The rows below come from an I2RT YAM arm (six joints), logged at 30 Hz.
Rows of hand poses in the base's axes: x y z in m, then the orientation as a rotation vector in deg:
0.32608 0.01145 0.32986 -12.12 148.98 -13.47
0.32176 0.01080 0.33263 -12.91 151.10 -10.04
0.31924 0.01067 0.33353 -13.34 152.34 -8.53
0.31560 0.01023 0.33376 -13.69 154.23 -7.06
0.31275 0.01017 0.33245 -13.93 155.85 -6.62
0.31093 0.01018 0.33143 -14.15 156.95 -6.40
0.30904 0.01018 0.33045 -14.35 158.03 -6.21
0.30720 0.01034 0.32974 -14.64 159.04 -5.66
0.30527 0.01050 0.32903 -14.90 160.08 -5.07
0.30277 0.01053 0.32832 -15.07 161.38 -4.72
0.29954 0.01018 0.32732 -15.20 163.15 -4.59
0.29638 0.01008 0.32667 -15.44 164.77 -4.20
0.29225 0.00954 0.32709 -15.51 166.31 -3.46
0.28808 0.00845 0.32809 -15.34 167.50 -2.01
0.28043 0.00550 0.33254 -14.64 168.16 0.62
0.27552 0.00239 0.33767 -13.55 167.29 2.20
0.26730 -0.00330 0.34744 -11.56 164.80 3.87
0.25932 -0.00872 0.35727 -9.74 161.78 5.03
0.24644 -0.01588 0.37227 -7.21 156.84 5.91
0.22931 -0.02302 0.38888 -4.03 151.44 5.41
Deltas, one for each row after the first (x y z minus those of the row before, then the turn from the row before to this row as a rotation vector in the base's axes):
-0.00432 -0.00065 0.00277 2.27 2.18 0.94
-0.00252 -0.00013 0.00090 0.96 1.29 0.43
-0.00364 -0.00044 0.00023 0.91 1.94 0.29
-0.00285 -0.00006 -0.00131 0.20 1.64 0.07
-0.00182 0.00001 -0.00102 0.07 1.12 0.08
-0.00189 0.00000 -0.00098 0.05 1.10 0.06
-0.00184 0.00016 -0.00071 0.29 1.05 0.17
-0.00193 0.00016 -0.00071 0.32 1.08 0.15
-0.00250 0.00003 -0.00071 0.14 1.32 0.04
-0.00323 -0.00035 -0.00100 -0.04 1.77 -0.06
-0.00316 -0.00010 -0.00065 0.14 1.65 0.06
-0.00413 -0.00054 0.00042 0.39 1.57 -0.02
-0.00417 -0.00109 0.00100 0.90 1.23 -0.10
-0.00765 -0.00295 0.00445 1.76 0.74 -0.33
-0.00491 -0.00311 0.00513 1.21 -0.84 -0.58
-0.00822 -0.00569 0.00977 1.50 -2.48 -1.13
-0.00798 -0.00542 0.00983 1.21 -3.00 -1.07
-0.01288 -0.00716 0.01500 1.28 -4.92 -1.61
-0.01713 -0.00714 0.01661 0.47 -5.43 -2.35

